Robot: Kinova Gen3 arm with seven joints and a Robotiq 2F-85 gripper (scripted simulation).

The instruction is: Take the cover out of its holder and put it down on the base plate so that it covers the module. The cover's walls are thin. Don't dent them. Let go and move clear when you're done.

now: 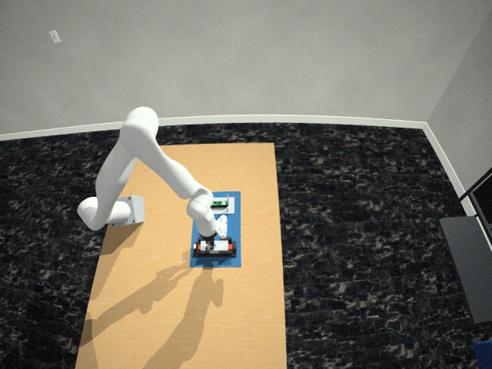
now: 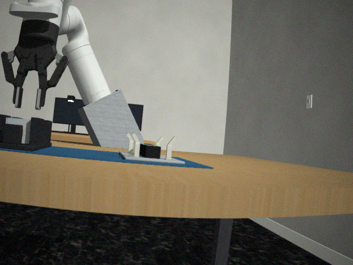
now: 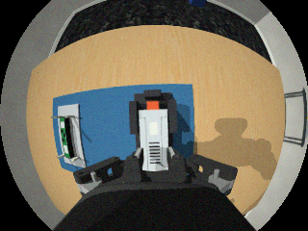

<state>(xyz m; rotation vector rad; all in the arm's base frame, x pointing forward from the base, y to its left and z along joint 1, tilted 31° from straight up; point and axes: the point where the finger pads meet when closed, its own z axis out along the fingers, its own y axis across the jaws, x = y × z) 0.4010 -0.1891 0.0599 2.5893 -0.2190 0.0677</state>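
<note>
Now: hand 1 cm short of the cover and 6 cm above it.
</note>
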